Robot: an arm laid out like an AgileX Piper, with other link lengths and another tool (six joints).
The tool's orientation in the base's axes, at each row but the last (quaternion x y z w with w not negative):
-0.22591, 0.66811, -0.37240, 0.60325
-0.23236, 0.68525, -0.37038, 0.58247
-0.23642, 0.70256, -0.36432, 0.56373
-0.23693, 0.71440, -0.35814, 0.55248
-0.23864, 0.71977, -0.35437, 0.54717
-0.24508, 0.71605, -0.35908, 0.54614
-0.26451, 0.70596, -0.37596, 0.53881
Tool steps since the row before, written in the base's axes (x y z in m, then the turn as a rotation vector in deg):
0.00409, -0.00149, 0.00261, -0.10, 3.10, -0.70
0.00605, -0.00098, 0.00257, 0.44, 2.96, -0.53
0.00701, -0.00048, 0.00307, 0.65, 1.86, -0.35
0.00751, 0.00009, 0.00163, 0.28, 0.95, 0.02
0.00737, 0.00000, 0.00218, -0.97, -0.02, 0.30
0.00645, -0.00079, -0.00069, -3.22, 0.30, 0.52
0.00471, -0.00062, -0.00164, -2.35, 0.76, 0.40
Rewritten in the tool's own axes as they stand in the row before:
-0.00124, -0.00233, 0.00433, -1.87, 2.45, -0.80
-0.00217, -0.00192, 0.00598, -1.98, 2.29, -0.25
-0.00332, -0.00214, 0.00657, -1.33, 1.48, 0.21
-0.00316, -0.00077, 0.00696, -0.79, 0.60, 0.03
-0.00347, -0.00136, 0.00672, 0.11, -0.29, -0.97
-0.00082, 0.00031, 0.00648, 0.37, -0.35, -3.23
0.00009, 0.00113, 0.00490, -0.16, 0.04, -2.50

